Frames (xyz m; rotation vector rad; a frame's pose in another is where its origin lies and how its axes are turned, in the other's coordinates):
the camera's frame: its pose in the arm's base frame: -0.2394 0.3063 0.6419 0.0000 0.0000 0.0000
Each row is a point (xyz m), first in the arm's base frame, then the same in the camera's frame.
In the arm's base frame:
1: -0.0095 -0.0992 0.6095
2: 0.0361 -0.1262 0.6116
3: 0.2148 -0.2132 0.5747
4: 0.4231 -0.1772 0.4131
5: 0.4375 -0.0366 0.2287
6: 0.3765 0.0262 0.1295
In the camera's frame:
1: 0.2299 -0.4055 -0.0324
2: 0.2755 -0.4325 -0.0303
3: 0.4542 -0.5195 -0.0672
4: 0.6625 -0.4835 -0.2288
5: 0.6769 -0.3429 -0.4132
6: 0.6159 -0.2801 -0.5124

